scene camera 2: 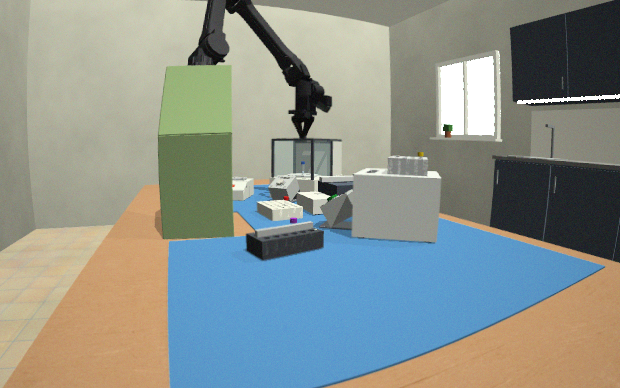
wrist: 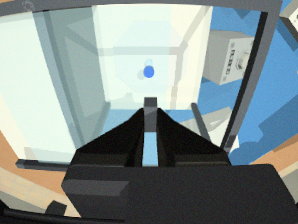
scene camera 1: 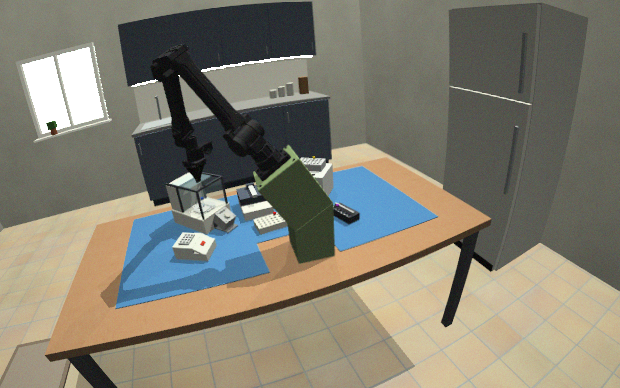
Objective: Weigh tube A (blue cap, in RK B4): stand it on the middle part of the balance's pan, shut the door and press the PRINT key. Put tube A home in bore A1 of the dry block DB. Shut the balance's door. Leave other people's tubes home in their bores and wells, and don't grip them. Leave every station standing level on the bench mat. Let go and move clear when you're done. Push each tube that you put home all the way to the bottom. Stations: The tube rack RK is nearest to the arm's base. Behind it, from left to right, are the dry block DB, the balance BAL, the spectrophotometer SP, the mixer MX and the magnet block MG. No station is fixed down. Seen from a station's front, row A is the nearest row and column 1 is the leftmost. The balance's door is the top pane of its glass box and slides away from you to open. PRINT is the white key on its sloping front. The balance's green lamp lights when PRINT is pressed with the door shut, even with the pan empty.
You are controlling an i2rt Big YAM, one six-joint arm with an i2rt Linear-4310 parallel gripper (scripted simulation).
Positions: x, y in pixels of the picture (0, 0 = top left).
Labels:
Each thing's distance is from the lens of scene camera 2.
balance (scene camera 2: 303, 160): 1.16 m
magnet block (scene camera 2: 284, 240): 0.60 m
tube rack RK (scene camera 2: 275, 210): 0.88 m
mixer (scene camera 2: 404, 206): 0.70 m
The marked spots on the mixer and the magnet block are 0.25 m apart.

